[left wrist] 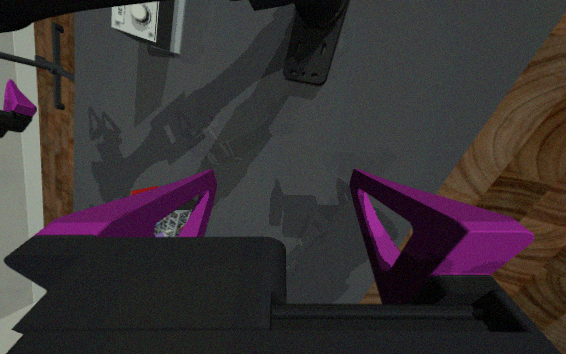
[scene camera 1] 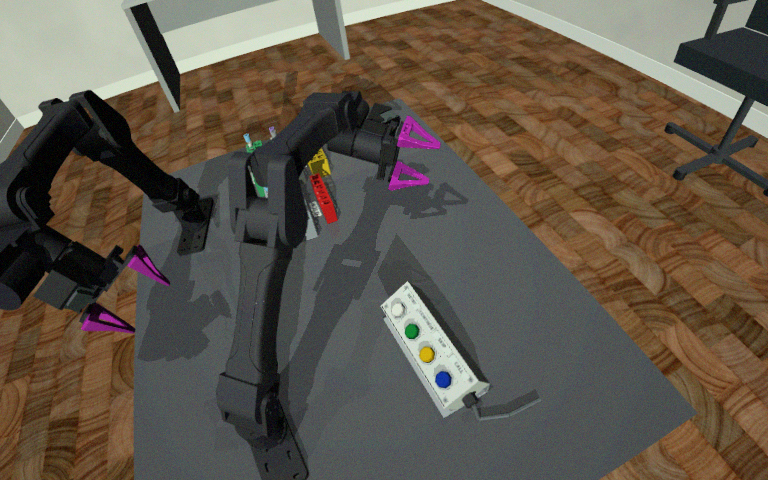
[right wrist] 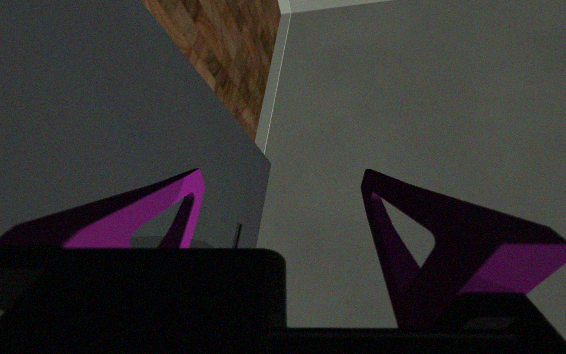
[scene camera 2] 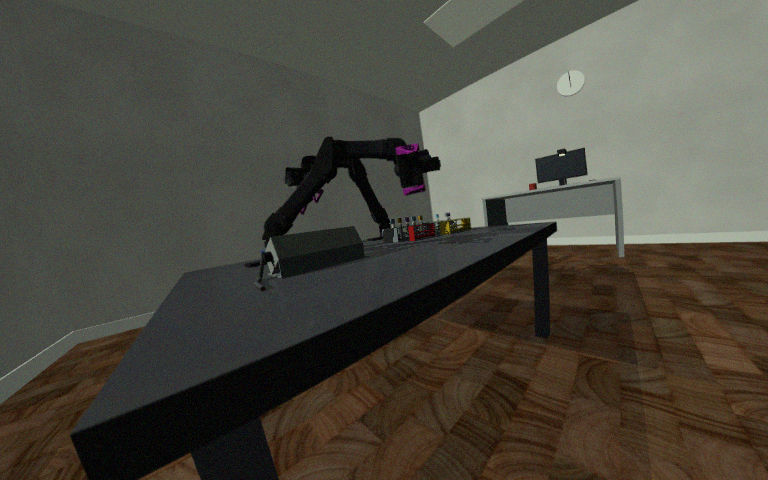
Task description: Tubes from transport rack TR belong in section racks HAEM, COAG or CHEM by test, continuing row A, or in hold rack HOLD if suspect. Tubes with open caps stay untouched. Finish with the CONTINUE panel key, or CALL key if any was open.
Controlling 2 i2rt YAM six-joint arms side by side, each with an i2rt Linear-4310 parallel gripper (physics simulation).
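Places are measured from the left arm's base along level axes (x left, y back, z up), in millimetres.
Pixels of known places: left gripper, fingertip midpoint: (left wrist: 283, 176) (scene camera 1: 152, 307) (scene camera 2: 308, 208); right gripper, fingertip midpoint: (scene camera 1: 434, 164) (right wrist: 282, 177) (scene camera 2: 417, 170); left arm's base, origin of the base link: (scene camera 1: 197, 226); right arm's base, origin of the base link: (left wrist: 323, 7) (scene camera 1: 269, 432).
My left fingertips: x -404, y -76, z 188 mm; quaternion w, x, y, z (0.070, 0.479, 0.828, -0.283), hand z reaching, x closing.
For each thing: its top centre in the pictures, then the offset to it from my left fingertips. "spot": a spot on its surface instead.
- red rack, middle of its top: (scene camera 1: 320, 189) (scene camera 2: 421, 224) dy -276, dx +376, dz -131 mm
- yellow rack, middle of its top: (scene camera 1: 309, 143) (scene camera 2: 455, 219) dy -255, dx +597, dz -131 mm
- pale grey rack, middle of its top: (scene camera 1: 285, 200) (left wrist: 156, 239) (scene camera 2: 405, 226) dy -188, dx +360, dz -131 mm
- white key panel, middle of its top: (scene camera 1: 431, 331) (scene camera 2: 314, 231) dy -439, dx -81, dz -104 mm
- green rack part, surface spot: (scene camera 1: 259, 189) spot: dy -104, dx +469, dz -162 mm
- grey cable, surface spot: (scene camera 1: 510, 411) spot: dy -538, dx -216, dz -182 mm
Part of a red rack (scene camera 1: 325, 204) (scene camera 2: 411, 233), a yellow rack (scene camera 1: 321, 165) (scene camera 2: 467, 222) and a pale grey rack (scene camera 1: 312, 228) show at the back of the table; the right arm hides much of them in scene camera 1. Several capped tubes stand there; their caps and tests are too small to tell. A white key panel (scene camera 1: 434, 335) (scene camera 2: 320, 250) (left wrist: 145, 31) has white, green (scene camera 1: 411, 331), yellow and blue (scene camera 1: 442, 379) keys. My left gripper (scene camera 1: 151, 307) (left wrist: 283, 176) is open and empty above the table's left side. My right gripper (scene camera 1: 434, 164) (right wrist: 282, 177) is open and empty, raised right of the racks.
The right arm's upper links pass in front of the racks in scene camera 1. A green rack part (scene camera 1: 259, 189) shows behind that arm. A grey cable (scene camera 1: 509, 408) runs from the panel's near end. A desk with a monitor (scene camera 2: 561, 166) and an office chair (scene camera 1: 730, 62) stand off the table.
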